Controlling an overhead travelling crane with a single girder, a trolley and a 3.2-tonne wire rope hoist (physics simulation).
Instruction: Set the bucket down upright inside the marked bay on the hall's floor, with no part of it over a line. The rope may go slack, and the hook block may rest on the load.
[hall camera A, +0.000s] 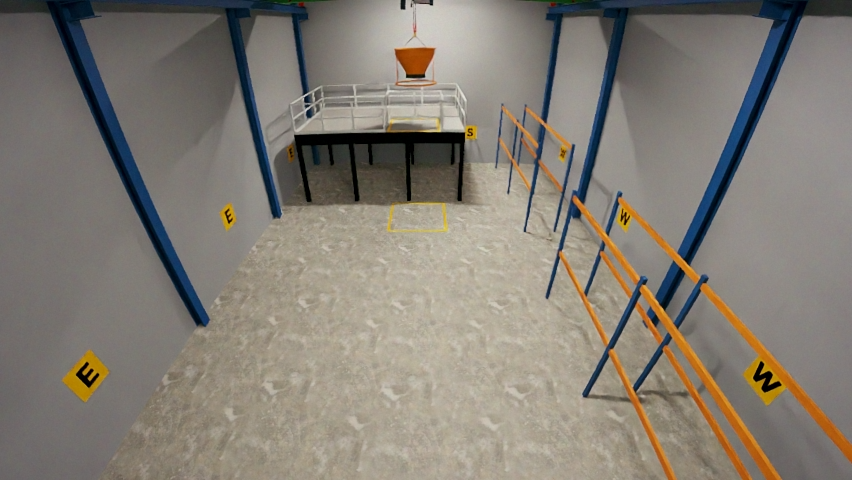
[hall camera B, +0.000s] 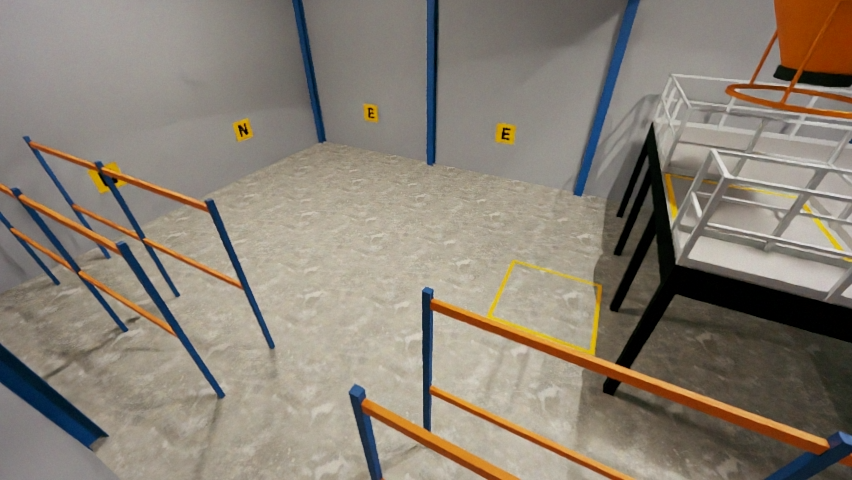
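The orange bucket (hall camera A: 414, 60) (hall camera B: 816, 38) hangs upright in the air above the platform, its round base ring higher than the deck. In the hall camera B view it is at the top right edge and cut off. My hook (hall camera A: 414, 32) is above the bucket and carries it by its bail; the hook is small here and does not show in the hall camera B view. The marked bay on the floor, a yellow outline (hall camera A: 417, 230) (hall camera B: 598, 316), lies in front of the platform on the hall's floor.
The platform (hall camera A: 381, 138) (hall camera B: 763, 298) has black legs, white railings and another yellow outline (hall camera B: 671, 196) on its deck. Orange and blue rail barriers (hall camera A: 614, 241) (hall camera B: 536, 341) stand along the W wall. Blue columns (hall camera A: 253, 113) (hall camera B: 431, 83) stand at the walls.
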